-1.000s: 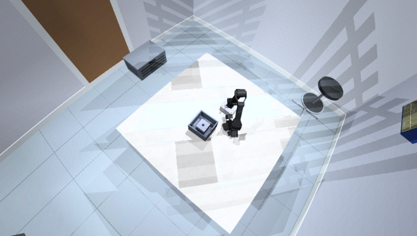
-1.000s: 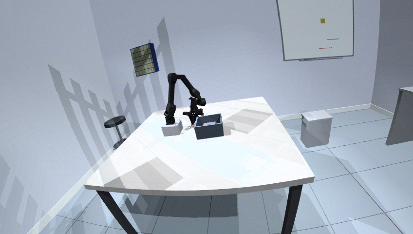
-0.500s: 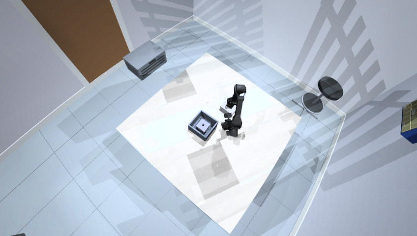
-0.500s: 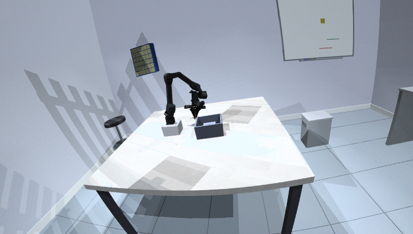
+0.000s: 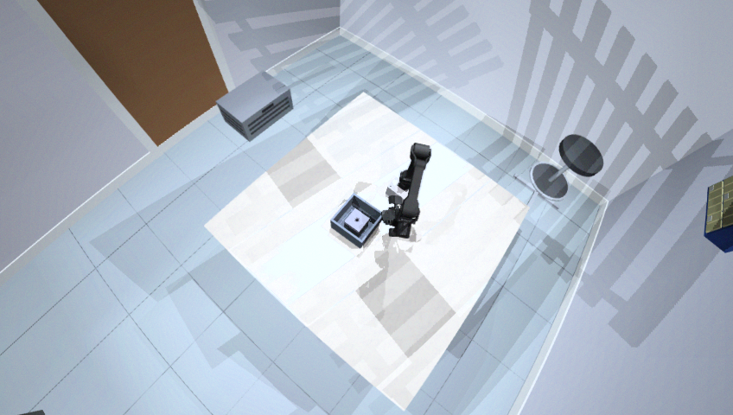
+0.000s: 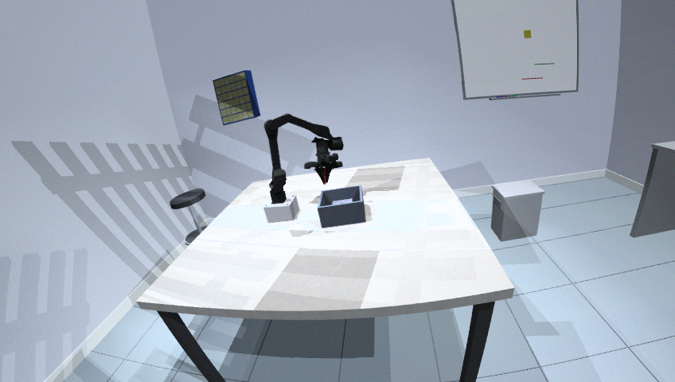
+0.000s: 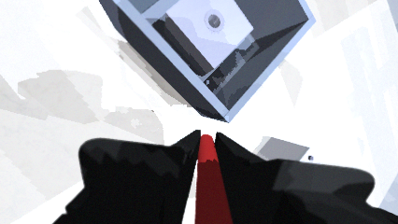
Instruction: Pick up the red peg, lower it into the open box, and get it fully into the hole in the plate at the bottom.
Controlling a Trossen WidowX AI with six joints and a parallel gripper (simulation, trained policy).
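Now: the grey box 80 mm ahead of my gripper tip, 120 mm to the right of it and 100 mm below it. Round my gripper tip: red peg: 20 mm to the left, 30 mm above.
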